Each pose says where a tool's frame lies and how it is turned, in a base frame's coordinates. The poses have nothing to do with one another.
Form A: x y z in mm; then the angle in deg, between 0 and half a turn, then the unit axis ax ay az.
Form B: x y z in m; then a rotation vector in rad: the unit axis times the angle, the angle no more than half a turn. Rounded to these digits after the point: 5 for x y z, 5 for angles.
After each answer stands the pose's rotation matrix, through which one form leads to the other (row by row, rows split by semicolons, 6 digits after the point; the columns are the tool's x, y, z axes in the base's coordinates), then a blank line. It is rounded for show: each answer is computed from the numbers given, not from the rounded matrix.
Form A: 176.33, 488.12, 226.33, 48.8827, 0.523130, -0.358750, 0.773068
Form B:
0.17633, 0.48812, 0.22633, 0.44632, -0.30607, 0.65955
0.751305 -0.646661 -0.131799; 0.518143 0.701670 -0.489067; 0.408740 0.299148 0.862231

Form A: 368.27, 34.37, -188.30, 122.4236, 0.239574, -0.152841, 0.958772
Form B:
0.36827, 0.03437, -0.18830, 0.51190, -0.32657, 2.04860
-0.448005 -0.865556 0.223840; 0.753057 -0.500289 -0.427337; 0.481869 -0.022884 0.875945

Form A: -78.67, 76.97, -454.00, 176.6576, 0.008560, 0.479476, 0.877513
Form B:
-0.07867, 0.07697, -0.45400, 0.02639, 1.47835, 2.70560
-0.998153 -0.042960 0.042965; 0.059363 -0.538895 0.840278; -0.012945 0.841277 0.540450

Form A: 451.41, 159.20, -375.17, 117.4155, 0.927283, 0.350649, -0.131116
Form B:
0.45141, 0.15920, -0.37517, 1.90027, 0.71858, -0.26869
0.795325 0.591254 0.133705; 0.358473 -0.280872 -0.890285; -0.488831 0.755996 -0.435333

